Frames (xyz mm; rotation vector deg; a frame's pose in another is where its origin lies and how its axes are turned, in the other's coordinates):
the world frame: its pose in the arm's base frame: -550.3 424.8 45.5 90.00 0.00 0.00
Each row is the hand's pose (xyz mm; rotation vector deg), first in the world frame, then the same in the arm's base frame.
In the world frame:
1: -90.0 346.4 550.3 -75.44 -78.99 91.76
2: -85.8 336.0 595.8 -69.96 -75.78 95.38
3: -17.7 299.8 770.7 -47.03 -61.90 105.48
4: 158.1 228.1 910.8 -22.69 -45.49 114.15
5: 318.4 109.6 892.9 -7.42 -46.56 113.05
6: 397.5 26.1 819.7 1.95 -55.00 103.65
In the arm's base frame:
1: -640.3 -125.5 391.9 -17.12 -107.36 8.03
2: -636.1 -171.0 381.5 -12.42 -109.02 12.48
3: -568.0 -345.9 345.3 8.51 -112.73 29.35
4: -392.2 -486.0 273.6 30.28 -113.98 49.02
5: -231.9 -468.1 155.1 44.32 -118.31 49.29
6: -152.8 -394.9 71.6 55.84 -120.76 37.03

